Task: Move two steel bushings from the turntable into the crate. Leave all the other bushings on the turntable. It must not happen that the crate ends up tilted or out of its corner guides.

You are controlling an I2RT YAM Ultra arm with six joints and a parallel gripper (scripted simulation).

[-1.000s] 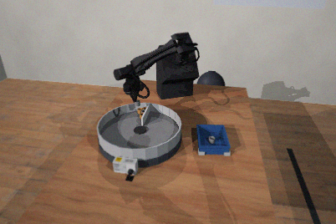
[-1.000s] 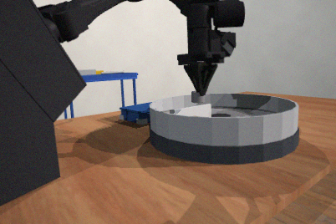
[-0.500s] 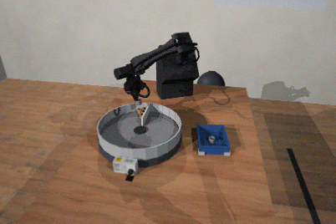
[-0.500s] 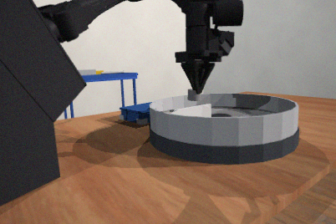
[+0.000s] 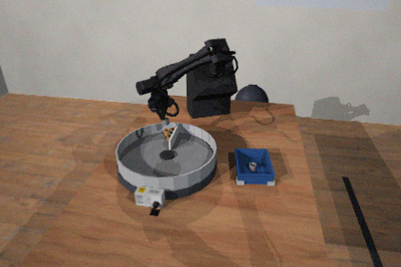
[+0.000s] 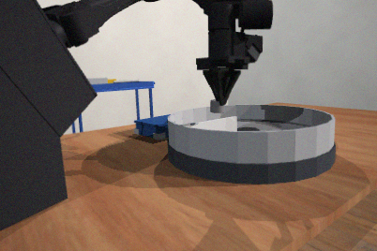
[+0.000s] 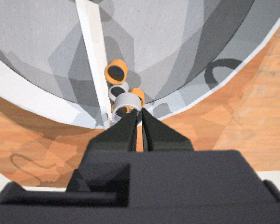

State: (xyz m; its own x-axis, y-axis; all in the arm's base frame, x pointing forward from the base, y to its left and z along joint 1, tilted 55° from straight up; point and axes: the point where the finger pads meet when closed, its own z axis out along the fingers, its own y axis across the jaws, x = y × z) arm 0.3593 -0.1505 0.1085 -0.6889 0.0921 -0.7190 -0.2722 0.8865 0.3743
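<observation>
Right now the blue crate is 5 cm behind my hand, 43 cm to the left of it and 13 cm below it. Also, from my hand: grey turntable 11 cm ahead, 10 cm to the left, 10 cm below.
</observation>
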